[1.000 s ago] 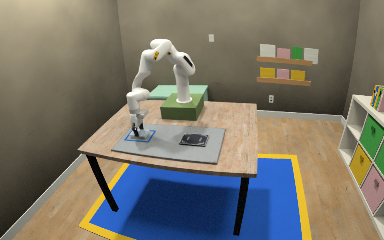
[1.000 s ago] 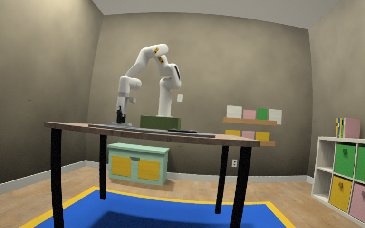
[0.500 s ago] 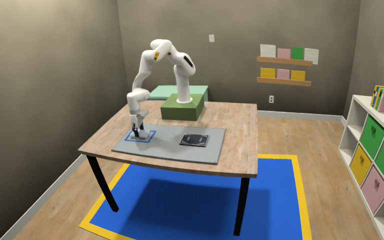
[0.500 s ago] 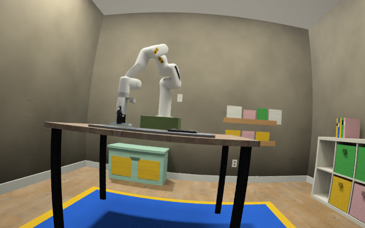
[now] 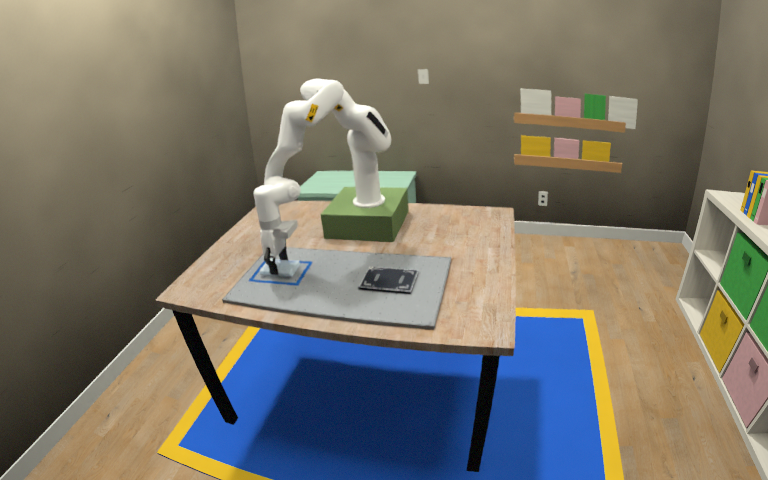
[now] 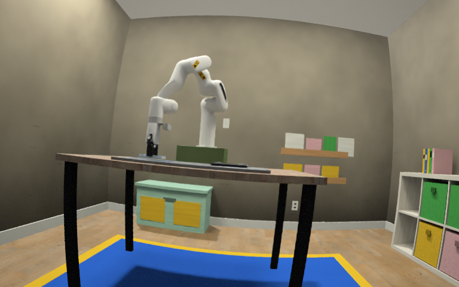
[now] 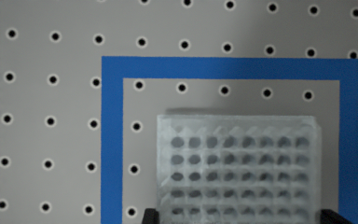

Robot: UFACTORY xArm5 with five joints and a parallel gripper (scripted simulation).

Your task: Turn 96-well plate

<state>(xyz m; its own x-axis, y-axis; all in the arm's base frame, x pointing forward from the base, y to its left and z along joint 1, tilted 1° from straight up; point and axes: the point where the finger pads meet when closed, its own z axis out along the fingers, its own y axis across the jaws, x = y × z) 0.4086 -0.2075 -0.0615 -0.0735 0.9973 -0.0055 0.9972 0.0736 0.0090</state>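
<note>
Right now the 96-well plate is 10 mm below my hand. From my hand the other things lie so: black plate nest N1: 10 mm behind, 390 mm to the left, 20 mm below.
</note>
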